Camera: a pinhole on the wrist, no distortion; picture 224 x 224 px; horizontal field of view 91.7 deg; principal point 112.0 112.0 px. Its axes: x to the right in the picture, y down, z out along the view. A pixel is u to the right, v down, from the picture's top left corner.
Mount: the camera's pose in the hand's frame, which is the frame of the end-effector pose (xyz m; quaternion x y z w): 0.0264 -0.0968 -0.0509 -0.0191 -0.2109 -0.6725 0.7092
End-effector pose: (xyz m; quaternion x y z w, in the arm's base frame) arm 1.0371 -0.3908 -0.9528 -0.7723 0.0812 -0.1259 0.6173
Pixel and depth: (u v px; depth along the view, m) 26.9 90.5 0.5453
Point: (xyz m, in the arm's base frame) 0.9144 -0.1706 -1.4859
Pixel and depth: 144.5 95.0 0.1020
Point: 1.0324 -0.3201 -0.8712
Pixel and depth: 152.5 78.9 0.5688
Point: 0.8967 0.1810 -0.9485
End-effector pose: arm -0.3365 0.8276 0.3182 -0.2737 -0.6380 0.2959 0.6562
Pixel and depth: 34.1 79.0 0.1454
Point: -0.3751 0.8141 0.2499
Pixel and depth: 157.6 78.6 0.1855
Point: -0.4612 0.6875 0.3568
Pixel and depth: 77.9 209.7 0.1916
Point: -0.4844 0.9518 0.3911
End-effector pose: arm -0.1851 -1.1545 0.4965 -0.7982 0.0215 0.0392 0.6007
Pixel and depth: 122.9 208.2 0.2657
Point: -0.0139 -0.8977 0.4255
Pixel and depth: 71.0 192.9 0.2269
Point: -0.0715 -1.0080 0.3706
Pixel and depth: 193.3 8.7 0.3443
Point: -0.5524 -0.8341 0.7110
